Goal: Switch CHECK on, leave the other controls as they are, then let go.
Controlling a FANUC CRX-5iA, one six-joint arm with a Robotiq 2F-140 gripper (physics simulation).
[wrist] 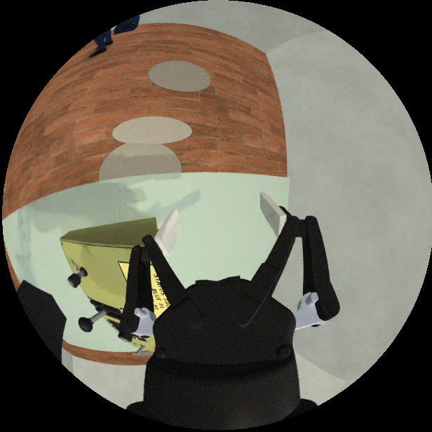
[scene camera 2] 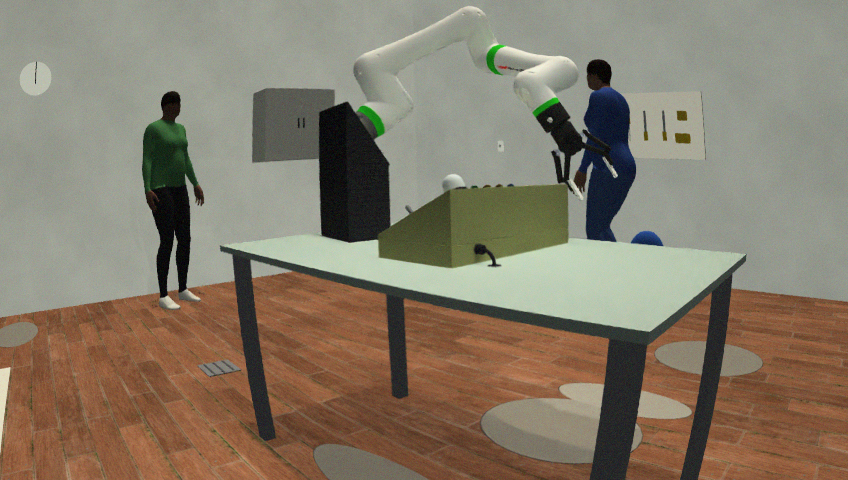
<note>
In view: my gripper (scene camera 2: 599, 188) and an olive-green control console (scene camera 2: 461, 227).
My gripper also shows in the wrist view (wrist: 218, 208). The olive-green control console shows as well in the wrist view (wrist: 102, 253).
</note>
